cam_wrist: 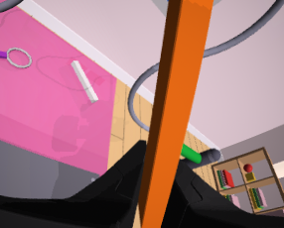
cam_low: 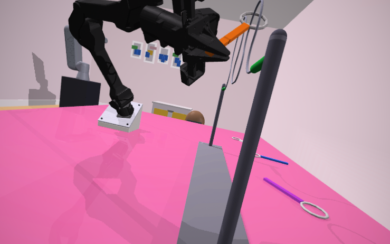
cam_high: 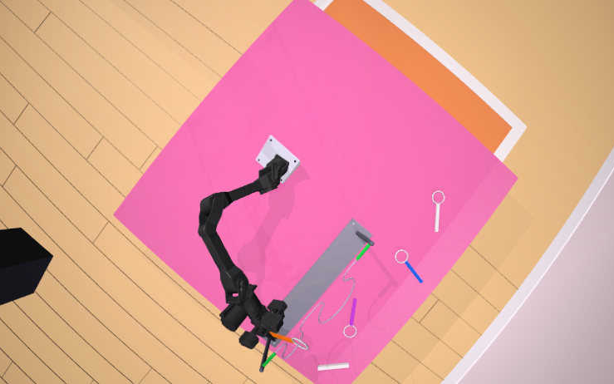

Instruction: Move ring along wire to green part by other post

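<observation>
Now: gripper tip 7 cm below the orange-handled ring, 6 cm to the right of it and 2 cm short of it. Round my gripper tip: purple-handled ring (29 cm below, 28 cm ahead, 12 cm to the left); then white bar (34 cm ahead, 28 cm below, 10 cm to the right).
</observation>
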